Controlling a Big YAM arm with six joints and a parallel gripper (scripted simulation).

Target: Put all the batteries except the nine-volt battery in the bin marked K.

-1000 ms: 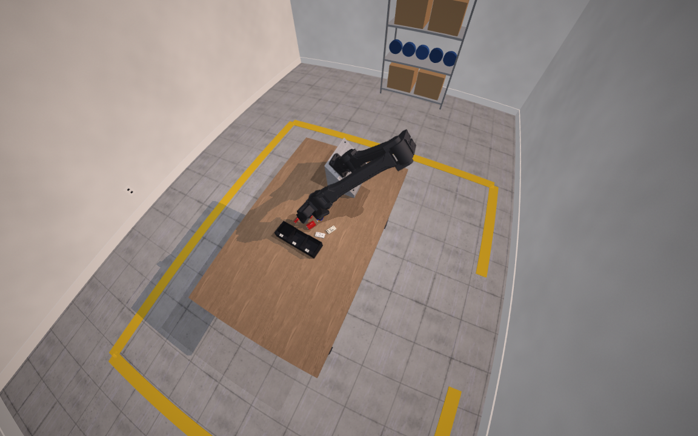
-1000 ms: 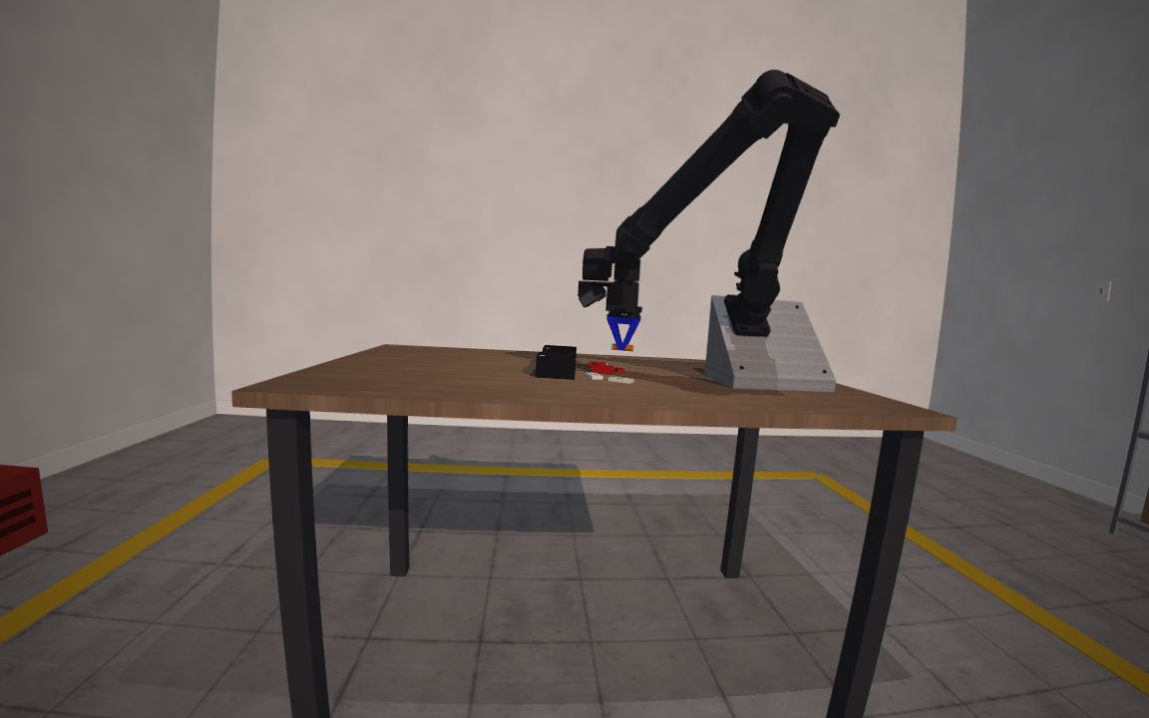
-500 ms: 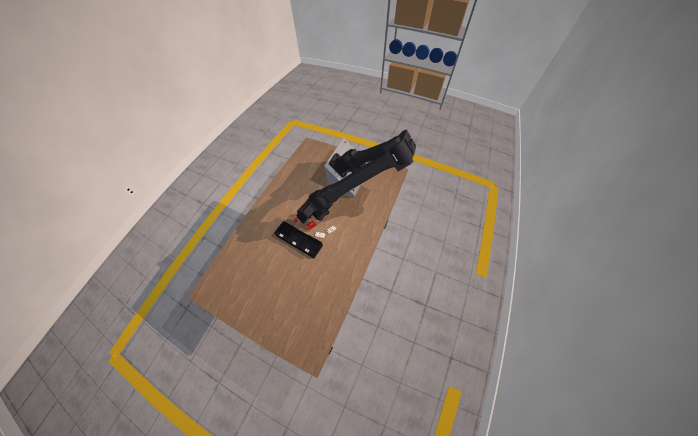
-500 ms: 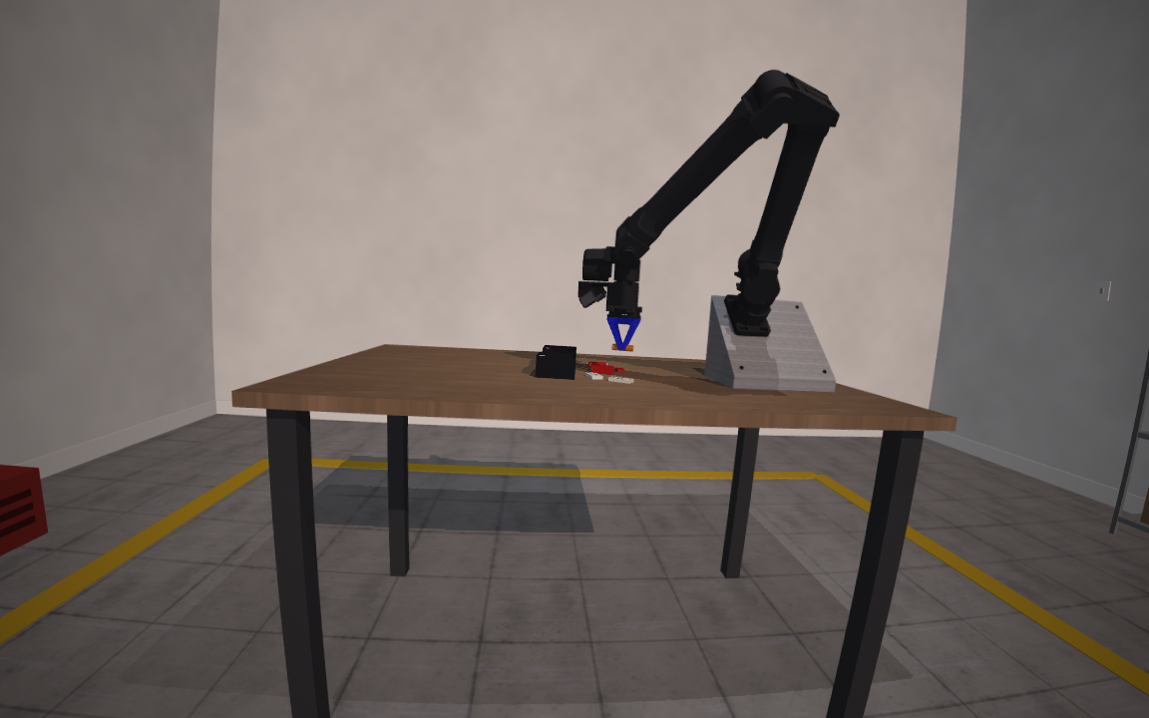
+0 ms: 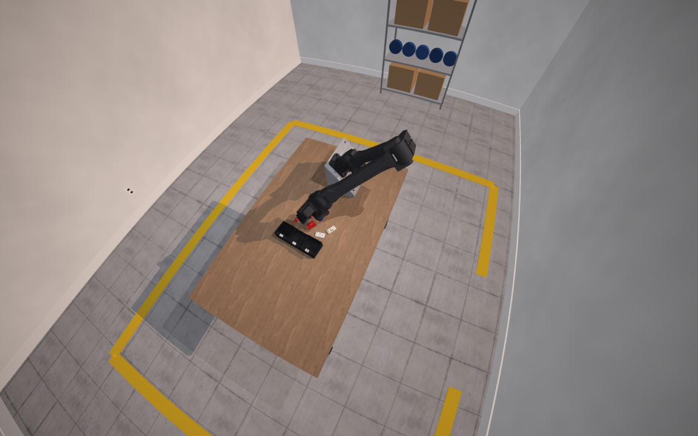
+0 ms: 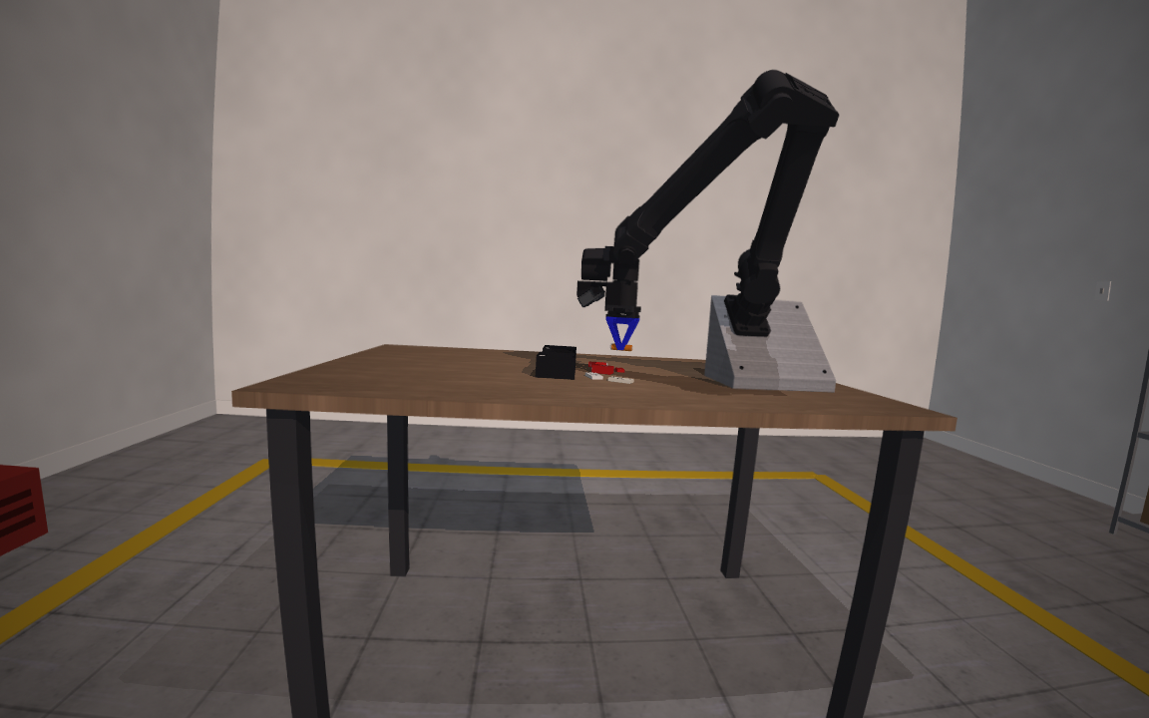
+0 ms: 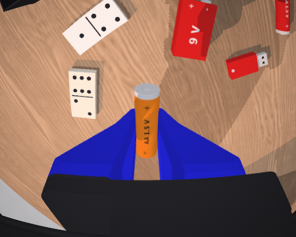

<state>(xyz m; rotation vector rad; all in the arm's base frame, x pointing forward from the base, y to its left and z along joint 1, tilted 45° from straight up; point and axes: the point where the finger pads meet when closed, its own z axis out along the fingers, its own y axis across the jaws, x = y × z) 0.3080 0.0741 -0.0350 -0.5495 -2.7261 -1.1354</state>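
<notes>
My hand is 14 cm short of the black bin, 7 cm to the left of it and 5 cm above it. Round my hand: red nine-volt battery 4 cm ahead, 6 cm to the right, 6 cm below; red USB stick 2 cm behind, 10 cm to the right, 7 cm below; orange cylindrical battery right at my hand.
</notes>
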